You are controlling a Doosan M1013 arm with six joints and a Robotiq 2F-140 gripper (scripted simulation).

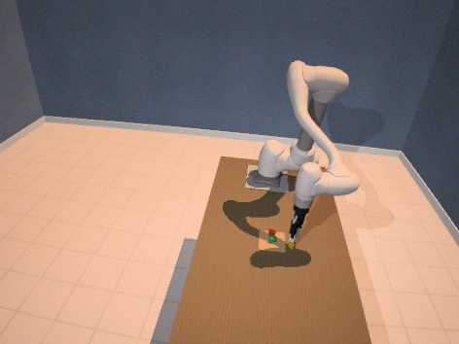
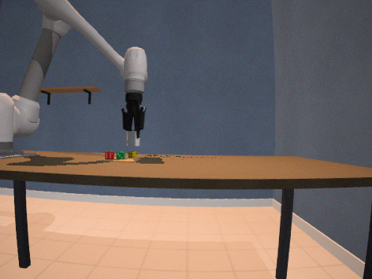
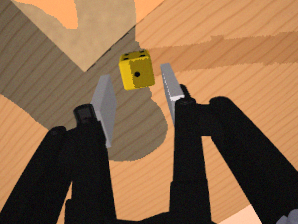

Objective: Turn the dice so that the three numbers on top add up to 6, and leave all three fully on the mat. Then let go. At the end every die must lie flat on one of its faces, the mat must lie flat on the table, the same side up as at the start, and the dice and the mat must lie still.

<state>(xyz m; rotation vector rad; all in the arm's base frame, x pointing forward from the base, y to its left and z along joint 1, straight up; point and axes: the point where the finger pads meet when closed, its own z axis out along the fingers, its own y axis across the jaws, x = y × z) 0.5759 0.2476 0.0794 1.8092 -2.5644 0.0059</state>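
Right now the yellow die is 70 mm below my hand. Round my hand: red die 50 mm behind, 120 mm to the right, 70 mm below; tan mat 110 mm to the right, 90 mm below; green die 110 mm to the right, 70 mm below.
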